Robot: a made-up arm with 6 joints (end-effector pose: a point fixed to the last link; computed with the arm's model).
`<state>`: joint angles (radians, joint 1 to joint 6).
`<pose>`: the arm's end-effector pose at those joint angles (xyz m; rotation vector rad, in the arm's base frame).
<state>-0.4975 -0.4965 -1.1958 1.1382 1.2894 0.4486</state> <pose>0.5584 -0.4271 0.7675 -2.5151 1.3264 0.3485</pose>
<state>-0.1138 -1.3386 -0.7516 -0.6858 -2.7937 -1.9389</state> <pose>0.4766 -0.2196 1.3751 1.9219 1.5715 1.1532</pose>
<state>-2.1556 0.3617 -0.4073 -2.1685 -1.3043 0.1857</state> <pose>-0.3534 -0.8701 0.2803 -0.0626 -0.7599 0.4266</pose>
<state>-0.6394 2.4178 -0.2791 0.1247 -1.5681 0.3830</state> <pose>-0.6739 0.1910 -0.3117 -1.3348 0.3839 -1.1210</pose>
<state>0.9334 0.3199 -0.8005 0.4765 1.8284 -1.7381</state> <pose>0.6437 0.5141 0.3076 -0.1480 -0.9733 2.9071</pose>
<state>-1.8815 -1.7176 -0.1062 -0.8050 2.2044 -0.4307</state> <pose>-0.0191 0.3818 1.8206 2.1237 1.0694 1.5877</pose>
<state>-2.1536 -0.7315 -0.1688 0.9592 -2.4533 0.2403</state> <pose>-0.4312 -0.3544 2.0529 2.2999 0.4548 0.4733</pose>
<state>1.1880 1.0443 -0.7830 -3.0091 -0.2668 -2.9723</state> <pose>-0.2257 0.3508 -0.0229 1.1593 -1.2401 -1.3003</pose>
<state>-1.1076 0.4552 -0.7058 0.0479 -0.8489 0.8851</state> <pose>0.1427 -0.8324 0.2393 -0.4782 -1.7379 -2.5019</pose>
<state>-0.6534 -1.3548 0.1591 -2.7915 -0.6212 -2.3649</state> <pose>-0.1575 0.5157 2.0003 -1.1581 0.8352 -1.8271</pose>
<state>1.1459 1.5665 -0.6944 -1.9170 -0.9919 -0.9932</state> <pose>-0.2843 -0.2245 0.0535 2.0201 1.4077 0.2355</pose>
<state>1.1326 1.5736 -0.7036 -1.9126 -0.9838 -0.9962</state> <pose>-0.2909 -0.2314 0.0657 2.0099 1.4010 0.2113</pose>
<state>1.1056 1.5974 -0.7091 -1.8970 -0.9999 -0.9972</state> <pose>-0.3020 -0.2448 0.0805 2.0273 1.3907 0.1607</pose>
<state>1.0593 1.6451 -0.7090 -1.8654 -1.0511 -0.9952</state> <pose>-0.3210 -0.2661 0.0995 2.0858 1.3717 0.0712</pose>
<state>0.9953 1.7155 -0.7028 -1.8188 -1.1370 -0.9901</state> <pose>-0.3497 -0.2925 0.1232 2.1863 1.3356 -0.0579</pose>
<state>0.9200 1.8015 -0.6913 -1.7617 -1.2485 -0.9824</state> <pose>-0.3878 -0.3188 0.1509 2.3188 1.2739 -0.2173</pose>
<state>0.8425 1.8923 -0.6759 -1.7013 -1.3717 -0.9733</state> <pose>-0.4317 -0.3400 0.1799 2.4647 1.1834 -0.3894</pose>
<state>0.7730 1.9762 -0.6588 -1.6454 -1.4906 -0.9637</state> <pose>-0.4751 -0.3540 0.2062 2.6019 1.0736 -0.5511</pose>
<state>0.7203 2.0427 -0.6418 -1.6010 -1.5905 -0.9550</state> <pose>-0.5105 -0.3617 0.2247 2.7122 0.9664 -0.6791</pose>
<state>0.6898 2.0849 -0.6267 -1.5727 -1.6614 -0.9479</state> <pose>-0.5326 -0.3659 0.2320 2.7872 0.8870 -0.7573</pose>
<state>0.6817 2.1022 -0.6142 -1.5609 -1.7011 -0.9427</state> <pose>-0.5398 -0.3690 0.2273 2.8286 0.8497 -0.7828</pose>
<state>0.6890 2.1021 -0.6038 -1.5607 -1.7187 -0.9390</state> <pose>-0.5363 -0.3718 0.2142 2.8477 0.8458 -0.7715</pose>
